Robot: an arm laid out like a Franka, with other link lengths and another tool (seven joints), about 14 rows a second.
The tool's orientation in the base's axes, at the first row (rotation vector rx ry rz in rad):
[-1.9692 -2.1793 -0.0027]
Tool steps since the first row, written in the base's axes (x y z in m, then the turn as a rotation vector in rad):
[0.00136 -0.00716 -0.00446 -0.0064 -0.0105 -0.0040]
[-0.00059 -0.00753 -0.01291 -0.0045 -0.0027 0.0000]
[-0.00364 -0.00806 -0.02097 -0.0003 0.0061 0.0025]
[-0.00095 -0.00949 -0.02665 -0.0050 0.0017 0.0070]
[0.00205 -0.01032 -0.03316 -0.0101 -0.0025 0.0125]
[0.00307 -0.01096 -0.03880 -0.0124 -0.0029 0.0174]
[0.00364 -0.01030 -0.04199 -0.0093 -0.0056 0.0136]
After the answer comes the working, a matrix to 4 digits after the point.
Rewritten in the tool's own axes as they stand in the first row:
[-0.00785 0.00115 0.00318 -0.0104 -0.0069 0.0034]
[-0.00932 0.00033 0.01169 -0.0023 -0.0047 0.0003]
[-0.01079 -0.00165 0.01997 0.0064 0.0000 -0.0016]
[-0.01330 0.00161 0.02493 0.0032 -0.0057 -0.0059]
[-0.01538 0.00535 0.03075 0.0003 -0.0119 -0.0111]
[-0.01695 0.00704 0.03603 0.0009 -0.0149 -0.0156]
[-0.01684 0.00810 0.03916 -0.0026 -0.0116 -0.0127]

The tool's axes in the first row as the columns of a matrix, in the base's axes (rounded; the answer above uses it unrounded):
[-0.0896 0.9847 -0.1494]
[0.9843 0.1104 0.1374]
[0.1518 -0.1347 -0.9792]

